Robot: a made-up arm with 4 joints.
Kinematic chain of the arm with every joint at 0, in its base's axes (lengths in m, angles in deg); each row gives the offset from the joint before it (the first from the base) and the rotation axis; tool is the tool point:
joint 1: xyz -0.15 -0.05 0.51 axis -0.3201 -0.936 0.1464
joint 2: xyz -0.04 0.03 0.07 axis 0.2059 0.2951 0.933
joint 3: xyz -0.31 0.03 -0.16 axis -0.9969 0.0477 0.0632
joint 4: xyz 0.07 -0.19 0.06 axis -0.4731 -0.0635 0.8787
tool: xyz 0.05 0.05 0
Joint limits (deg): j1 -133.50..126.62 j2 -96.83..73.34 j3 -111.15..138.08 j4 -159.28..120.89
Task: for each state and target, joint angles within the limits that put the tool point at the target. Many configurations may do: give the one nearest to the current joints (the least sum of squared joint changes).
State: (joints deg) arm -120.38 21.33 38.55 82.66
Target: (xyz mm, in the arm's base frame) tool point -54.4 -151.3 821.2
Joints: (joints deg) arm -129.19 -19.19 9.73 107.06
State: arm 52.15 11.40 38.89 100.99
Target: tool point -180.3 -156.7 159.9
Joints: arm 63.49 -34.35 -10.01 120.60
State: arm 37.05 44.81 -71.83 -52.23
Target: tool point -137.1 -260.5 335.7
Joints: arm 72.74 3.42 -30.76 -18.89
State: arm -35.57 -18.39 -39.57 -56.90
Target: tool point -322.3 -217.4 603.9
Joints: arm -57.70 12.62 0.11 -72.66
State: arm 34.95 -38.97 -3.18 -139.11
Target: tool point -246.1 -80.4 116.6
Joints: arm 28.79 -61.55 -42.69 -159.28
